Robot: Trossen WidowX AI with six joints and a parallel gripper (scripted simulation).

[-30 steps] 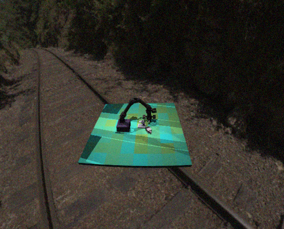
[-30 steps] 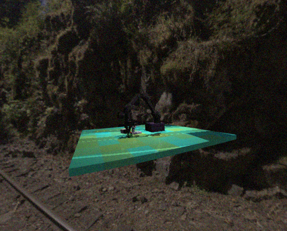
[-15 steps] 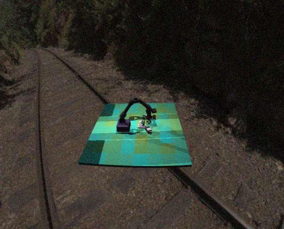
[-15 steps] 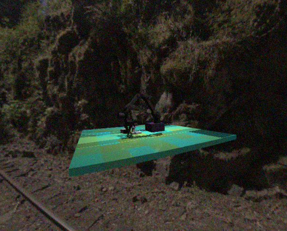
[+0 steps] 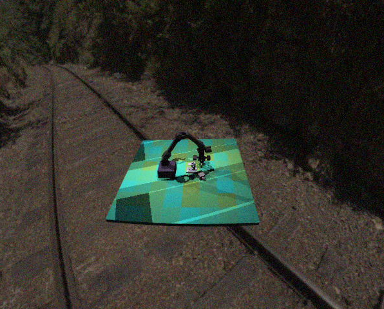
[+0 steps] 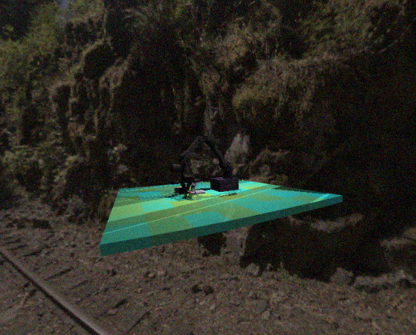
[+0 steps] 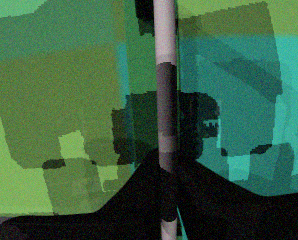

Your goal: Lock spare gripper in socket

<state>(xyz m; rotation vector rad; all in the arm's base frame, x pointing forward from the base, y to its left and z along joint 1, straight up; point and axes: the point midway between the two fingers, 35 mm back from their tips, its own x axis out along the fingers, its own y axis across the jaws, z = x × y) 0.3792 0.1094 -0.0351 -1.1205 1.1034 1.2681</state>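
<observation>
Now: gripper tip 200 mm to the left of the spare gripper and 10 mm short of it. Also, from my gripper tip: mount (100 mm to the right, 100 mm behind, 30 mm above).
</observation>
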